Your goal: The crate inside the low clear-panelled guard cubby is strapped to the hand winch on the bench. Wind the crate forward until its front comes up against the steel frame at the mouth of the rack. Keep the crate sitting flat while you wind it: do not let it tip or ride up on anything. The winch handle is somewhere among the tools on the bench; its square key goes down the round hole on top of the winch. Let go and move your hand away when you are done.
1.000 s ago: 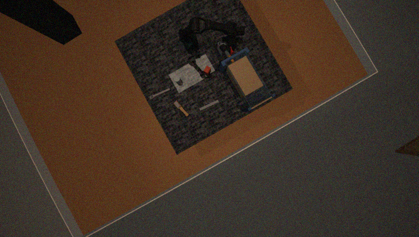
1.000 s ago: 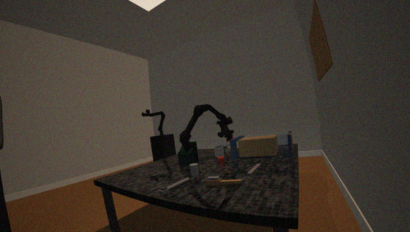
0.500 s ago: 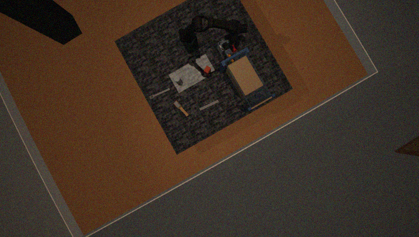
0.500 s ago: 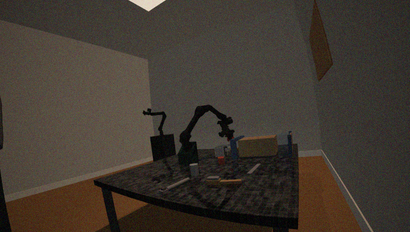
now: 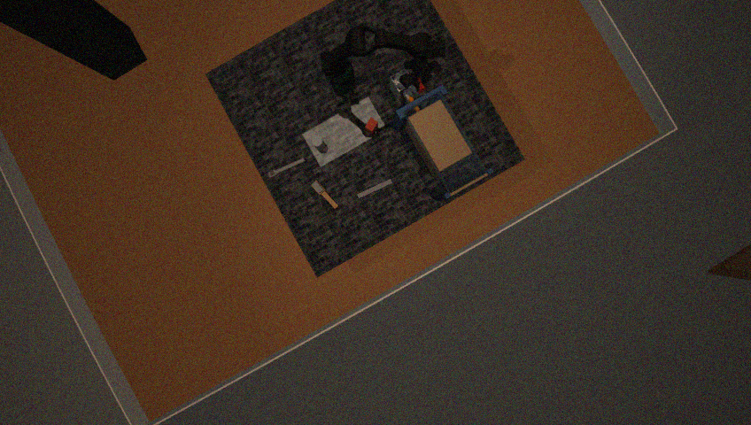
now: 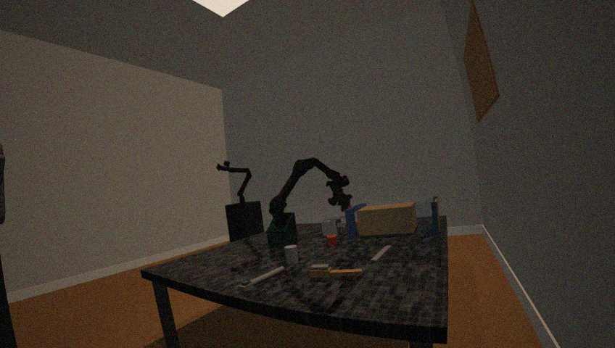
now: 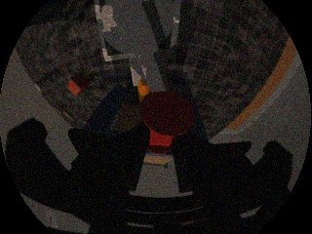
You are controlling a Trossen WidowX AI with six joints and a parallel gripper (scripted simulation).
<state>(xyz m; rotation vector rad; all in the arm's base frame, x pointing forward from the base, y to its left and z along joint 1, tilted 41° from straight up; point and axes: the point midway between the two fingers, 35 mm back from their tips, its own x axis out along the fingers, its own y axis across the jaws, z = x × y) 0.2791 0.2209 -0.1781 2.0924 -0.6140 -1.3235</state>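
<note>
Now: the winch handle 50 mm behind my gripper tip, 10 mm to the right of it and 30 mm below it. From my gripper tip the other things lie so: red grip (20 mm behind); blue steel frame (50 mm ahead, 40 mm to the right, 20 mm below); winch (130 mm behind, 40 mm to the right, 100 mm below).
</note>
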